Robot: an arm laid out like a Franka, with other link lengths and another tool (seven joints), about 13 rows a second.
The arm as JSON. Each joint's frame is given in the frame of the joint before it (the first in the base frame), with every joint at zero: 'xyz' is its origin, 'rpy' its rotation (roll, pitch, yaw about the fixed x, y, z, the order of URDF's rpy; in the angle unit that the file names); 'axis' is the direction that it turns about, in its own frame. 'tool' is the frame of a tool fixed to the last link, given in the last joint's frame.
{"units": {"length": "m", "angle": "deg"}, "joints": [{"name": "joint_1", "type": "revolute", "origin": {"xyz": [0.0, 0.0, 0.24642], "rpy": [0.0, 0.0, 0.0]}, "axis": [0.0, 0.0, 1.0]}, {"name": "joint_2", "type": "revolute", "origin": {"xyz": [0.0, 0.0, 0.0], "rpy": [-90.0, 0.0, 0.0]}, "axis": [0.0, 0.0, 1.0]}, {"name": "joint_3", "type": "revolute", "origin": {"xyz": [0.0, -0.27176, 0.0], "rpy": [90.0, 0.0, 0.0]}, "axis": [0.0, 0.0, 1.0]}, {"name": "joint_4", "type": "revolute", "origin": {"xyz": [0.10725, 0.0, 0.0], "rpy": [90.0, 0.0, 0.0]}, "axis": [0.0, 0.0, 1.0]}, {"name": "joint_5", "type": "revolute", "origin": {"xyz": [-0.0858, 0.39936, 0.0], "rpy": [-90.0, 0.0, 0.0]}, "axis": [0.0, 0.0, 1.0]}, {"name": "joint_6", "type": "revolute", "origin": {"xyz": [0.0, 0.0, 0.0], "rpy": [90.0, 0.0, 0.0]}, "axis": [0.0, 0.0, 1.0]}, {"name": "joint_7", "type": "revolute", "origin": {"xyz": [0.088, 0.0, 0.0], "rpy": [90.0, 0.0, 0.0]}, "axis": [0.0, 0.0, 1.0]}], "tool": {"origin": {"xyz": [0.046, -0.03, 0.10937], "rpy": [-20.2, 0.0, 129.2]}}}
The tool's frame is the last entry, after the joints.
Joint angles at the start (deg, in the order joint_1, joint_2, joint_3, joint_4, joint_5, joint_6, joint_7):
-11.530 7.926 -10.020 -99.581 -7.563 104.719 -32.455
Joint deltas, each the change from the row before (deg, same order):
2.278 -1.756 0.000 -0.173 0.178 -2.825 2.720
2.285 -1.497 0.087 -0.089 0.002 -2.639 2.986
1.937 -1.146 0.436 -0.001 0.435 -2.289 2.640
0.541 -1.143 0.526 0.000 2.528 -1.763 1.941
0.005 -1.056 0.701 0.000 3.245 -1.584 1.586
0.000 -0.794 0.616 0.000 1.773 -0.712 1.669
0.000 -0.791 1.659 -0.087 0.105 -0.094 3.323
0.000 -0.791 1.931 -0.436 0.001 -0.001 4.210
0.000 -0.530 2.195 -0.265 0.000 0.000 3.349
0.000 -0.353 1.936 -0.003 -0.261 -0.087 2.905
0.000 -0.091 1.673 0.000 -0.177 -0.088 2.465
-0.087 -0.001 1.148 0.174 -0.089 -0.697 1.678
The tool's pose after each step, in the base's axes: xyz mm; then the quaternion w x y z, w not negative. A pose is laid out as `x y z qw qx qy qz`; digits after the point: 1 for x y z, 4 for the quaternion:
623.8 -175.3 355.9 0.1673 0.4997 -0.8400 -0.1293
624.0 -150.2 367.1 0.1711 0.4921 -0.8427 -0.1356
624.4 -124.7 375.8 0.1730 0.4874 -0.8438 -0.1432
622.8 -109.5 386.6 0.1593 0.4794 -0.8475 -0.1628
620.8 -96.7 397.3 0.1417 0.4720 -0.8497 -0.1872
620.1 -87.8 405.8 0.1297 0.4644 -0.8532 -0.1988
621.8 -71.8 413.2 0.1242 0.4526 -0.8610 -0.1962
623.2 -53.7 417.5 0.1206 0.4354 -0.8707 -0.1941
624.7 -32.1 420.6 0.1190 0.4267 -0.8759 -0.1914
625.7 -13.4 423.8 0.1185 0.4193 -0.8805 -0.1868
626.6 2.8 424.3 0.1194 0.4129 -0.8840 -0.1840
626.1 13.0 424.3 0.1237 0.4072 -0.8860 -0.1843

